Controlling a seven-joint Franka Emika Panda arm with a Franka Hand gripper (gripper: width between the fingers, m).
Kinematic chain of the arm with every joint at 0, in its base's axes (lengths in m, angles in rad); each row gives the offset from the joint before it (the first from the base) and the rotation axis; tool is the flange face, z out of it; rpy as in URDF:
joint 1: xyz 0 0 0.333 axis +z
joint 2: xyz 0 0 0 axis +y
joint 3: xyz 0 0 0.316 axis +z
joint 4: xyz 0.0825 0 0 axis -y
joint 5: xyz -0.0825 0 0.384 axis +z
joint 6: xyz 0 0 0 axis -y
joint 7: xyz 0.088 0 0 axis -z
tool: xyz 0 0 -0.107 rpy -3.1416 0 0
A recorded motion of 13 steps. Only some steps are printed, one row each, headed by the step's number.
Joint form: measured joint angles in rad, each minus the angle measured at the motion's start. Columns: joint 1, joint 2, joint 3, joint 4, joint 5, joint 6, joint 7.
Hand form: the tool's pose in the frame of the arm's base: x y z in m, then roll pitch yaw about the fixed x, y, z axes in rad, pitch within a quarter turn. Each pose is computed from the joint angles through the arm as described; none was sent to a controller.
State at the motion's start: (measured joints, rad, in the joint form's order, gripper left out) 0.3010 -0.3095 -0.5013 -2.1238 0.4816 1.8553 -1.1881
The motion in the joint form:
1: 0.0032 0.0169 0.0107 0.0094 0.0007 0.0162 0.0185
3: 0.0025 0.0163 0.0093 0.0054 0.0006 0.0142 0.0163
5: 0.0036 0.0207 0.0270 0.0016 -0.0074 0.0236 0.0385
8: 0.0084 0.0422 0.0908 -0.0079 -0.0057 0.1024 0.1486
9: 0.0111 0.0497 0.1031 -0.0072 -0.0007 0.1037 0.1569
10: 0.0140 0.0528 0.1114 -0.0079 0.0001 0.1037 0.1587
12: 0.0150 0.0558 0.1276 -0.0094 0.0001 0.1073 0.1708
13: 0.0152 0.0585 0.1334 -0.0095 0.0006 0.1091 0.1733
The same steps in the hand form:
1: 0.4770 -0.0734 0.5370 -2.8472 -0.5278 0.7760
3: 0.4761 -0.0740 0.5351 -2.8429 -0.5260 0.7753
5: 0.4782 -0.0650 0.5328 -2.8438 -0.5086 0.7729
8: 0.4904 -0.0335 0.5278 -2.8499 -0.4793 0.7074
9: 0.4923 -0.0252 0.5255 -2.8436 -0.4731 0.7097
10: 0.4929 -0.0192 0.5241 -2.8424 -0.4690 0.7184
12: 0.4936 -0.0102 0.5230 -2.8411 -0.4617 0.7224
13: 0.4942 -0.0070 0.5221 -2.8411 -0.4591 0.7250

